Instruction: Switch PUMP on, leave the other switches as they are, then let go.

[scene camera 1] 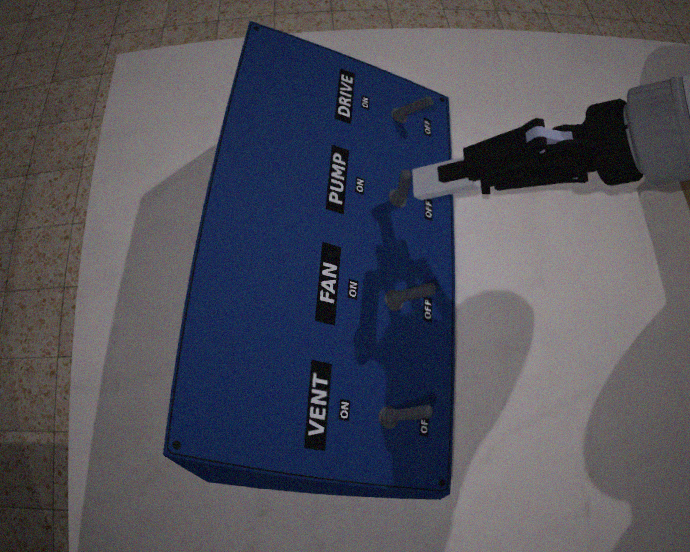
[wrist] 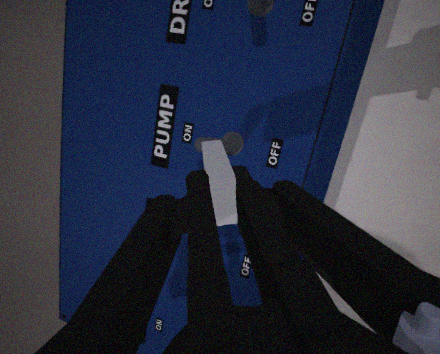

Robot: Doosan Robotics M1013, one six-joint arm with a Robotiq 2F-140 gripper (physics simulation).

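Places are measured from the arm's base along level axes (x ahead, y up, z right), in millimetres.
Where they show: gripper, fingertip midpoint: (scene camera 1: 416,184) (wrist: 212,158).
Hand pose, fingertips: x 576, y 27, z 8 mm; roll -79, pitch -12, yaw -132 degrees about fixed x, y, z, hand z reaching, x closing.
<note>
Each offset is from my fingertips to the centre of the thing. Level surfaces: height alone.
The PUMP switch lever @(dx +11, dy -16, dz +10 mm) (scene camera 1: 404,183) (wrist: 232,143) stands out from the blue panel @(dx +93, dy -71, dz -43 mm) (scene camera 1: 258,230) (wrist: 110,65); its base lies between its ON and OFF labels, and its tip leans toward ON. In the wrist view the tip is partly hidden behind the white fingertips. My gripper (scene camera 1: 428,181) (wrist: 212,158) is shut and empty, its fingertips on the OFF side of the PUMP lever, touching it or very close. The DRIVE lever @(dx -12, dy -22, dz +128 mm) (scene camera 1: 413,108) (wrist: 260,6), FAN lever @(dx +9, dy -22, dz -111 mm) (scene camera 1: 411,293) and VENT lever @(dx +20, dy -22, dz -231 mm) (scene camera 1: 408,414) lean toward OFF.
The panel rests on a pale table @(dy -135 mm) (scene camera 1: 552,247) (wrist: 390,200), with tiled floor (scene camera 1: 34,230) beyond it. The DRIVE lever and the FAN lever flank the PUMP lever. The arm reaches in from the right and casts shadows over the FAN and VENT area.
</note>
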